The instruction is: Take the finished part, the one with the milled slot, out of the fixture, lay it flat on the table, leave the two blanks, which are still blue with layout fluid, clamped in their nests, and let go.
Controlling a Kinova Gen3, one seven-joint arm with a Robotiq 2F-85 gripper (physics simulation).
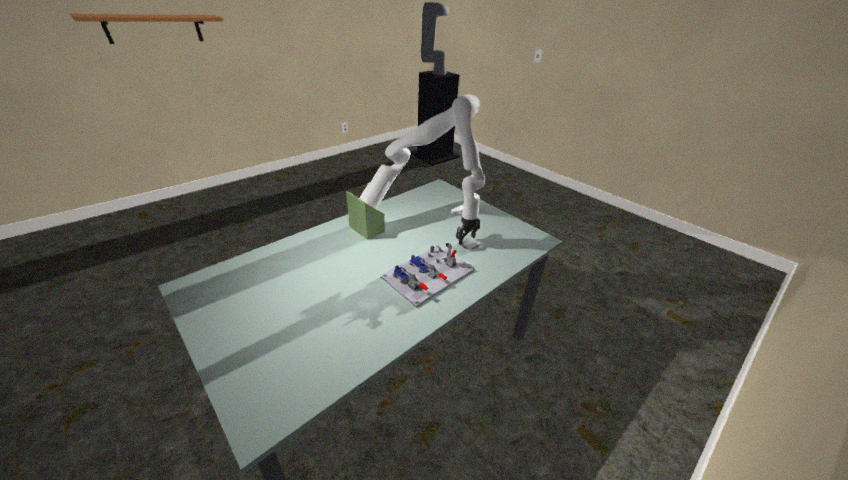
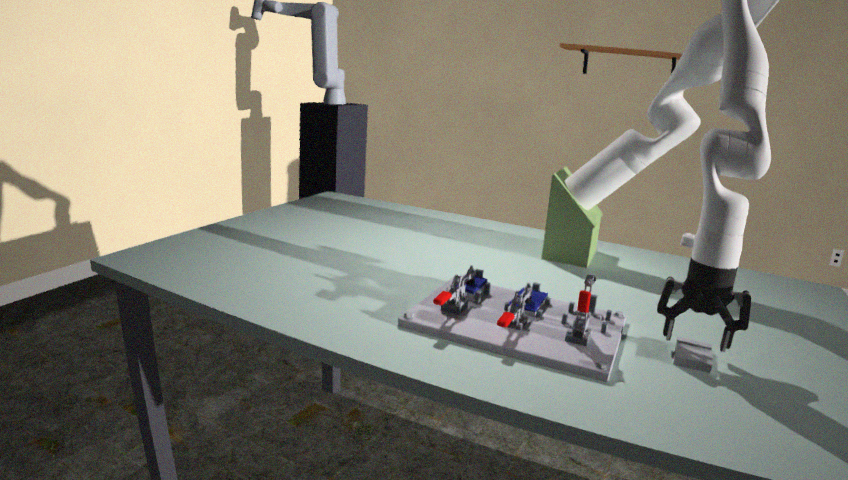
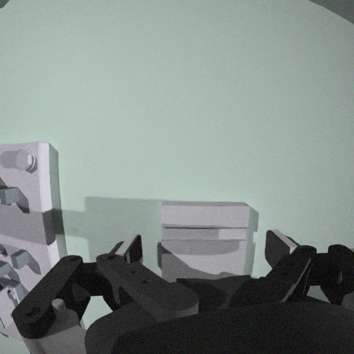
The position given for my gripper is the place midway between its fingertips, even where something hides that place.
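Image 2 shows a finished part (image 2: 691, 354) and my gripper (image 2: 695, 344). Image 3 likewise shows my gripper (image 3: 204, 247) and the finished part (image 3: 206, 240).
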